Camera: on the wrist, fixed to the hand. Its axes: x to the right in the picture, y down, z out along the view.
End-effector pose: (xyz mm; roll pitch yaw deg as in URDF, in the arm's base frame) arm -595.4 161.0 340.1 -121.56 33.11 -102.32
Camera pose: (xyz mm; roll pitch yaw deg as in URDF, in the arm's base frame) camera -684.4 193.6 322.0 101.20 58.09 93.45
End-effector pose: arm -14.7 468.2 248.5 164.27 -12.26 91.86
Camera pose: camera 32.9 451.0 330.7 -169.34 6.93 5.60
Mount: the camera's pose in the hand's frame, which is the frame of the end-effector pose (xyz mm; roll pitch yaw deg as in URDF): -0.9 68.1 -68.4 -1.04 -23.28 87.65
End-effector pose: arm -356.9 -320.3 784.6 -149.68 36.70 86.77
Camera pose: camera -262.9 -311.6 804.9 127.73 41.88 -40.47
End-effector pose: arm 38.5 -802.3 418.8 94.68 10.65 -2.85
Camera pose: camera 54.3 -740.4 491.2 152.79 -59.36 -69.73
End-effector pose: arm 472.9 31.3 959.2 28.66 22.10 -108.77
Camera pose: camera 564.1 12.1 934.2 33.28 -45.64 -47.03
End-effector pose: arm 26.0 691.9 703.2 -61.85 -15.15 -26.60
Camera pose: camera 34.2 656.3 613.9 -22.58 36.25 49.11
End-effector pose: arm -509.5 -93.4 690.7 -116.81 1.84 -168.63
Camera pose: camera -525.8 -3.1 660.8 -176.85 86.48 106.62
